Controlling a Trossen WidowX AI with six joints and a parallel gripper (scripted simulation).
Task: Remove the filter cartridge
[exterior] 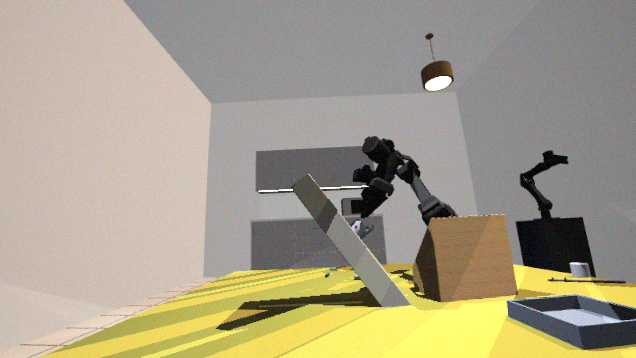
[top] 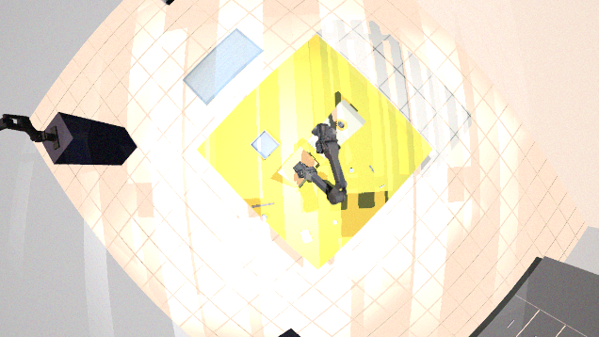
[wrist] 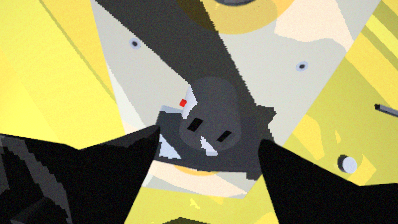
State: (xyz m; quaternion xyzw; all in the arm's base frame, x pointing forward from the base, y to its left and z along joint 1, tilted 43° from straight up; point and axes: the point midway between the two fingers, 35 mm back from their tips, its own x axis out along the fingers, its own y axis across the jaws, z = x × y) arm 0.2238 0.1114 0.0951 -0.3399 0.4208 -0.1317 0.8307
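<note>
My gripper tip is now 2 cm short of the round filter cartridge and 3 cm above it. Also, from my gripper tip: tray (33 cm behind, 26 cm to the left, 21 cm below); then grey service panel (6 cm ahead, 5 cm below).
</note>
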